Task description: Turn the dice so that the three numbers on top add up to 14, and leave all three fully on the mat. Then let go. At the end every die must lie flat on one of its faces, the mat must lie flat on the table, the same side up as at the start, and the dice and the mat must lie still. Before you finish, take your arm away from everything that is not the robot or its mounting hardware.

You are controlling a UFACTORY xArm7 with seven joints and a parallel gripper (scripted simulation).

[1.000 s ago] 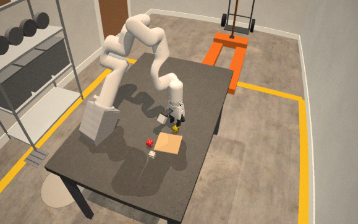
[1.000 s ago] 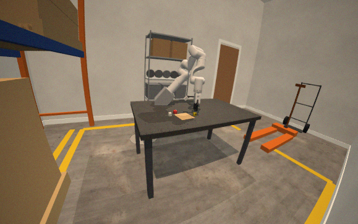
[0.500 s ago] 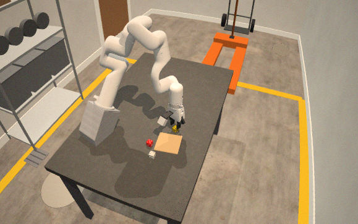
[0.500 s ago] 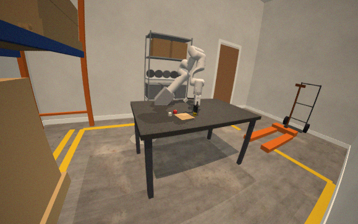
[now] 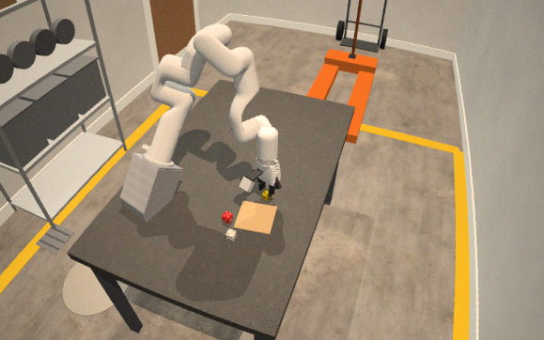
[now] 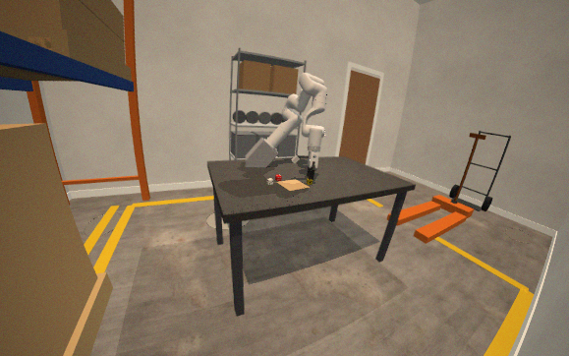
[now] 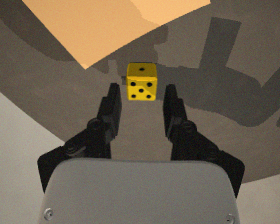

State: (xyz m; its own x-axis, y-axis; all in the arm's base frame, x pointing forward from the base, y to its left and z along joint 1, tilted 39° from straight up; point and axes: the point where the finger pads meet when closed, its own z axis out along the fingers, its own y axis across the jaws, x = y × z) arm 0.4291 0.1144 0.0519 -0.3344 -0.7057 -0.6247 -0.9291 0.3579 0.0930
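Right now the yellow die is 4 cm below my hand. Also, from my hand: mat 11 cm to the right, 5 cm below; red die 9 cm behind, 17 cm to the right, 4 cm below; white die 4 cm behind, 24 cm to the right, 4 cm below.
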